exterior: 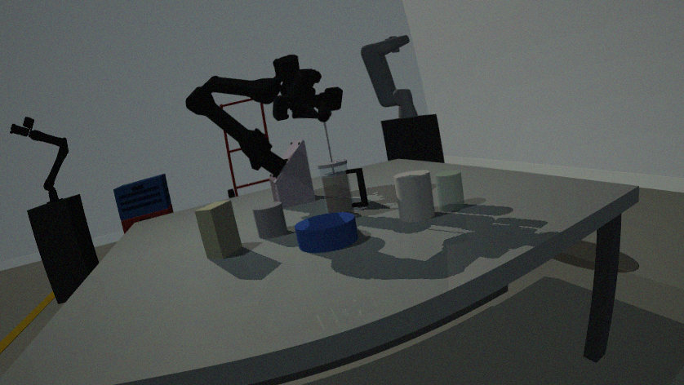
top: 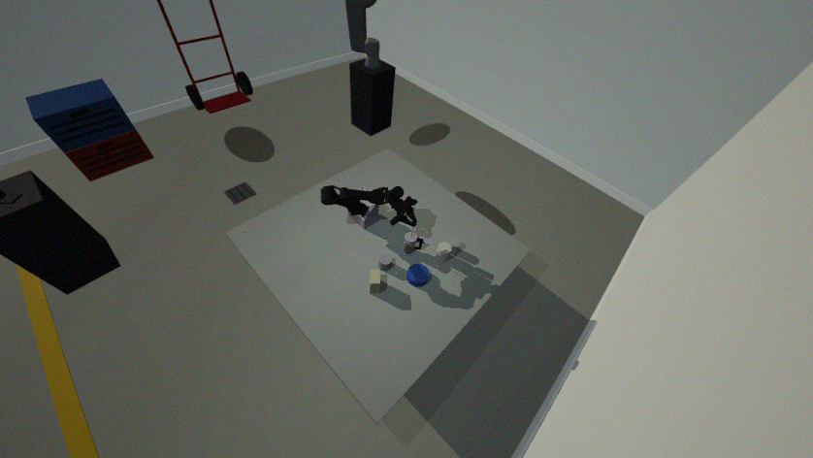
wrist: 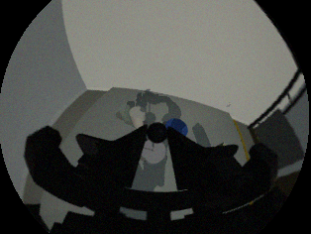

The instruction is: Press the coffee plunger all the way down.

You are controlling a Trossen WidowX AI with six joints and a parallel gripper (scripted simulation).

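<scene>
The coffee press is 13 cm below my gripper tip and 1 cm to the left of it. The rest, counted from my gripper tip: grey cylinder: 22 cm below, 17 cm to the right, 3 cm behind; then pale green cylinder: 21 cm below, 20 cm to the left, 18 cm ahead; then white cylinder: 20 cm below, 16 cm ahead, 11 cm to the left.
</scene>
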